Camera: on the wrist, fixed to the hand. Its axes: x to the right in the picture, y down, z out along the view.
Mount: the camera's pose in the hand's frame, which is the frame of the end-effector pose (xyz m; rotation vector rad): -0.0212 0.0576 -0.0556 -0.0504 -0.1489 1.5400
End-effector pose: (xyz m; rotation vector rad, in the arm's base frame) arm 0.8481 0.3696 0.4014 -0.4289 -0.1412 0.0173
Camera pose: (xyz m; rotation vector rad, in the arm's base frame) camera 0.8357 0.3980 0.3246 -0.4989 0.0720 1.5629
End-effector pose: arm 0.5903 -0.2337 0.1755 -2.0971 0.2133 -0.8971
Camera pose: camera 0.5466 -0.2965 0.1438 -1.3625 1.4823 0.2145
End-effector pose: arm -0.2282 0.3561 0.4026 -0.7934 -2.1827 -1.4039
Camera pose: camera -0.1716 0.3190 0.4504 -1.9578 -0.9078 -0.5270
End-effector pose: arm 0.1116 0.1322 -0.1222 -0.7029 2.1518 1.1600
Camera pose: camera 0.0731 0.1157 -0.0508 -1.2101 -2.2374 -1.6891
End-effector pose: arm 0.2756 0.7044 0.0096 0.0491 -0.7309 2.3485
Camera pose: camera 0.2653 0.6849 -0.0702 0.3240 0.6468 -2.1911
